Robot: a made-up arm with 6 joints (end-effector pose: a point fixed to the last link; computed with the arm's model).
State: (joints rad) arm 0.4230 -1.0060 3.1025 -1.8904 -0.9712 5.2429
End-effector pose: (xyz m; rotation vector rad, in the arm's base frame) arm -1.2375 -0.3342 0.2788 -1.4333 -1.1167 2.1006
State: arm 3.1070 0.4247 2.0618 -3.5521 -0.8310 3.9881
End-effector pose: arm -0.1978 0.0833 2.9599 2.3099 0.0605 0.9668
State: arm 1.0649 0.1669 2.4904 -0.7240 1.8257 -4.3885
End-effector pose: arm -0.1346 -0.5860 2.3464 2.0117 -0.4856 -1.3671
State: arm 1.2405 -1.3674 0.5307 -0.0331 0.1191 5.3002
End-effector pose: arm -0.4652 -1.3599 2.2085 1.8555 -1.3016 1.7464
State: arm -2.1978 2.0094 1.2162 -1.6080 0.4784 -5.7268
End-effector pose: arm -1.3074 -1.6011 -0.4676 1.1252 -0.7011 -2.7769
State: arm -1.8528 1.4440 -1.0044 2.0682 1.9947 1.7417
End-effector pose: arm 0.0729 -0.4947 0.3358 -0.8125 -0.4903 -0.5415
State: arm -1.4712 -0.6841 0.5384 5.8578 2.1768 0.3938
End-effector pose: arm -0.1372 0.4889 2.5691 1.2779 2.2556 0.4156
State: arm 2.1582 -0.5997 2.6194 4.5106 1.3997 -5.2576
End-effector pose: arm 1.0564 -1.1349 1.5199 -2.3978 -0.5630 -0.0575
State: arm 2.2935 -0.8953 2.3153 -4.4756 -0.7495 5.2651
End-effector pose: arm 1.3825 -1.3081 1.2179 2.4580 -0.0355 -0.3055
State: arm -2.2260 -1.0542 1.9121 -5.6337 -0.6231 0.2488
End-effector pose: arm 1.1479 1.6439 1.5474 2.0360 1.0794 1.4471
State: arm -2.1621 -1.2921 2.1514 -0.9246 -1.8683 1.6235
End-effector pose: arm 1.1667 1.3825 0.8378 2.3962 -1.0217 0.7788
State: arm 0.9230 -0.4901 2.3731 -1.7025 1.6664 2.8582
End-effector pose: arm -0.6136 -1.2349 1.9308 1.4977 -0.4794 -0.3305
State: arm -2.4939 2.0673 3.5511 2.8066 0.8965 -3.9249
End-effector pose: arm -0.9487 -0.8012 1.5109 -0.1474 -1.1104 -1.7450
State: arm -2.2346 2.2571 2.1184 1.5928 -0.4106 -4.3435
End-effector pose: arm -1.4616 -1.7006 0.0868 -0.7857 2.9522 0.7138
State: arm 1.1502 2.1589 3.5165 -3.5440 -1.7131 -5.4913
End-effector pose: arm 0.4512 0.7626 1.2932 -0.7198 0.6553 -1.5036
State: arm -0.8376 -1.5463 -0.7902 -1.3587 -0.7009 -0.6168
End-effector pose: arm 0.0894 0.1451 1.7480 1.4792 -0.3999 0.2807
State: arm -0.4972 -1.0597 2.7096 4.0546 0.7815 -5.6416
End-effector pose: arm -1.6174 0.7133 0.5909 -0.0086 1.8803 -2.3686
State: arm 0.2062 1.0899 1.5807 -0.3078 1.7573 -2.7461
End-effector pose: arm 1.7588 0.2890 2.0787 -1.3626 0.6324 -2.4695
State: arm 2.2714 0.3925 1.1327 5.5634 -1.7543 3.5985
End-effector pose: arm -0.9873 0.9100 2.3912 -0.1072 2.3818 -0.2201
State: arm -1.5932 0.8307 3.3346 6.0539 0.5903 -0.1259
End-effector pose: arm -0.0271 0.2561 2.0579 -1.9158 -2.1474 0.2771
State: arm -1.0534 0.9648 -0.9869 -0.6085 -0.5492 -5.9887
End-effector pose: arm 0.3307 -0.4246 0.2217 1.6882 1.9189 -0.5880
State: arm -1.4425 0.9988 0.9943 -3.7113 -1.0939 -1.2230
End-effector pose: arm 0.1568 -2.1866 1.6775 -1.4453 0.6475 -2.2922
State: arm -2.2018 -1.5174 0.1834 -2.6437 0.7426 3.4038
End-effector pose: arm 0.5350 0.8741 2.0981 -1.3312 -0.0353 -2.5674
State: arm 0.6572 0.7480 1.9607 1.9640 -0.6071 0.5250
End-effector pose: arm 0.9802 0.5837 2.8148 -1.4042 -0.4530 -1.2127
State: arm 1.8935 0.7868 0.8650 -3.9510 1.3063 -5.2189
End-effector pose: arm -0.8057 1.8381 1.5753 0.1938 2.4339 -0.2471
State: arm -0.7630 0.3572 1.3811 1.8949 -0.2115 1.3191
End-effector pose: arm 0.7383 -0.7773 2.9668 2.1291 -1.1775 1.3688
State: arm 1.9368 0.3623 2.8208 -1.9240 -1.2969 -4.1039
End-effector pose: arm -0.0459 -0.5348 2.3326 -1.1619 2.7677 -0.1469
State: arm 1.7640 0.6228 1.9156 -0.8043 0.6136 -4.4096
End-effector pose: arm -0.0646 0.8902 2.9278 0.6234 -1.0994 0.2967
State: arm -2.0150 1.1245 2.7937 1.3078 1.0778 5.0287
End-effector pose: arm -0.1420 -0.8117 2.4068 -1.9792 -0.1704 -0.5479
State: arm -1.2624 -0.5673 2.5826 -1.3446 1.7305 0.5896
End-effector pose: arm -0.6697 1.2805 1.5060 -0.4188 2.3778 -1.2567
